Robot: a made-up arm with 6 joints. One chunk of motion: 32 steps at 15 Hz.
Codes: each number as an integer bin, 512 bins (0 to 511) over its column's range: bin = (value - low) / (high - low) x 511, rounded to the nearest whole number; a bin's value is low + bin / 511 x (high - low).
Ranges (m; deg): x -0.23..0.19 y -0.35..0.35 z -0.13..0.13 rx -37..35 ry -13..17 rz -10..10
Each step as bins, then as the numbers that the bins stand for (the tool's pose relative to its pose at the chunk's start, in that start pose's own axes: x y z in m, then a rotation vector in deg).
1 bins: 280 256 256 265 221 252
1 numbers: 0.0001 0.0007 0.0003 0.34 -0.03 -0.14
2 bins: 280 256 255 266 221 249
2 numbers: 0.0001 0.0007 -0.0003 0.48 -0.03 -0.25
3 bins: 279 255 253 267 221 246
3 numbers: -0.0007 -0.0007 -0.0013 0.62 -0.03 -0.37
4 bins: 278 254 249 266 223 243
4 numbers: -0.0015 -0.0021 -0.0033 0.48 0.09 -0.49
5 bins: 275 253 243 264 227 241
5 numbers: -0.0040 -0.0034 -0.0064 0.20 0.33 -0.57
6 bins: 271 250 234 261 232 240
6 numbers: -0.0073 -0.0075 -0.0109 -0.23 0.62 -0.61
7 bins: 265 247 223 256 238 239
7 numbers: -0.0122 -0.0116 -0.0165 -0.93 0.97 -0.65
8 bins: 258 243 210 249 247 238
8 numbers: -0.0179 -0.0171 -0.0232 -1.92 1.50 -0.68
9 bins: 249 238 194 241 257 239
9 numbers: -0.0253 -0.0240 -0.0313 -3.04 2.09 -0.65
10 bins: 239 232 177 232 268 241
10 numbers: -0.0336 -0.0322 -0.0399 -4.31 2.73 -0.57
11 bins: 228 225 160 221 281 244
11 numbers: -0.0426 -0.0418 -0.0486 -5.86 3.50 -0.45
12 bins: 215 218 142 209 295 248
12 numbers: -0.0533 -0.0514 -0.0577 -7.55 4.32 -0.29
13 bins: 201 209 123 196 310 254
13 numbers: -0.0648 -0.0637 -0.0674 -9.38 5.20 -0.06
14 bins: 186 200 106 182 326 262
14 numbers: -0.0771 -0.0760 -0.0761 -11.36 6.14 0.25
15 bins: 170 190 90 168 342 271
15 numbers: -0.0903 -0.0897 -0.0842 -13.33 7.08 0.61
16 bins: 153 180 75 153 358 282
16 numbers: -0.1042 -0.1034 -0.0918 -15.44 8.02 1.04
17 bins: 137 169 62 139 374 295
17 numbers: -0.1174 -0.1185 -0.0985 -17.41 8.96 1.55
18 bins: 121 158 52 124 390 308
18 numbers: -0.1305 -0.1336 -0.1035 -19.53 9.90 2.05
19 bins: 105 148 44 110 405 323
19 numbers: -0.1437 -0.1473 -0.1076 -21.50 10.78 2.64
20 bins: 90 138 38 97 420 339
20 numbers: -0.1560 -0.1610 -0.1107 -23.33 11.66 3.27
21 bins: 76 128 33 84 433 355
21 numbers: -0.1675 -0.1747 -0.1132 -25.16 12.42 3.89
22 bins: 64 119 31 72 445 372
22 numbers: -0.1774 -0.1870 -0.1142 -26.86 13.13 4.56
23 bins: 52 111 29 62 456 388
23 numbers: -0.1873 -0.1979 -0.1152 -28.26 13.77 5.19
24 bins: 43 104 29 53 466 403
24 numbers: -0.1947 -0.2075 -0.1152 -29.53 14.36 5.77
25 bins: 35 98 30 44 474 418
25 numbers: -0.2012 -0.2158 -0.1147 -30.80 14.83 6.36
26 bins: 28 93 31 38 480 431
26 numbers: -0.2070 -0.2226 -0.1142 -31.65 15.18 6.87
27 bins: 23 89 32 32 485 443
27 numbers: -0.2111 -0.2281 -0.1137 -32.49 15.47 7.34
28 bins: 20 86 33 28 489 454
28 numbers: -0.2136 -0.2322 -0.1132 -33.05 15.71 7.77
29 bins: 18 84 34 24 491 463
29 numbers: -0.2152 -0.2349 -0.1127 -33.62 15.83 8.12
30 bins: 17 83 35 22 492 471
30 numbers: -0.2160 -0.2363 -0.1122 -33.90 15.88 8.43
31 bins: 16 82 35 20 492 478
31 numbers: -0.2168 -0.2377 -0.1122 -34.18 15.88 8.71
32 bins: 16 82 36 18 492 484
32 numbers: -0.2168 -0.2377 -0.1117 -34.46 15.88 8.94
